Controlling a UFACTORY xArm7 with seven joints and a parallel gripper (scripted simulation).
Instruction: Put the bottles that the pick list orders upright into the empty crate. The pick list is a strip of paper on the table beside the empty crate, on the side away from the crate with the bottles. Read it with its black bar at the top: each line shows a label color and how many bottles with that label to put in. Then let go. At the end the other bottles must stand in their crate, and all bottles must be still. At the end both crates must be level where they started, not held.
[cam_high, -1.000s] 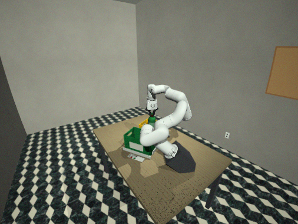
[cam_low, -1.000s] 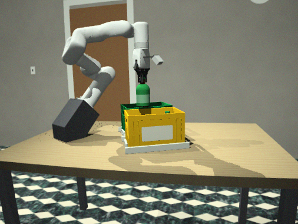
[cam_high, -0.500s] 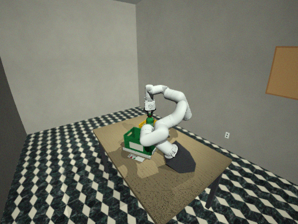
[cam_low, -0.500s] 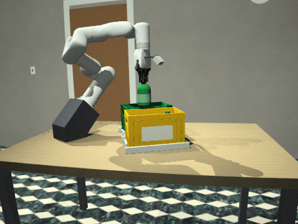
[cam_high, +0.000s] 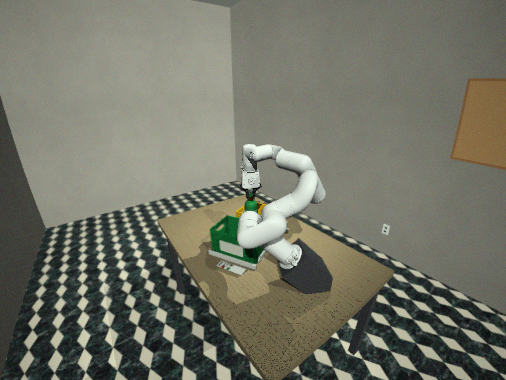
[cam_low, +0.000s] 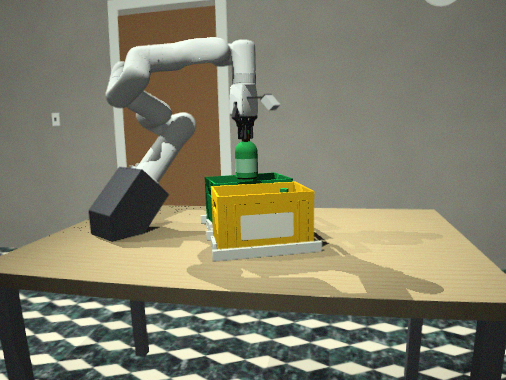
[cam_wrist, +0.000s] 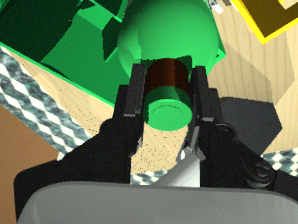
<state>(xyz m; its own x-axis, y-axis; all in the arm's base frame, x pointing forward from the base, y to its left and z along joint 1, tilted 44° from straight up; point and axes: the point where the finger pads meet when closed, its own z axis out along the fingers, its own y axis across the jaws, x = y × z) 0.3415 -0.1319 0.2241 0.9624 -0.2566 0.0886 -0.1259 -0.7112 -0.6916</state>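
The green-capped bottle is 70 mm below my hand. The rest, counted from my hand: red bottle: 80 mm behind, 250 mm below; then green crate: 50 mm behind, 90 mm to the left, 250 mm below; then yellow crate: 100 mm ahead, 100 mm to the right, 250 mm below.
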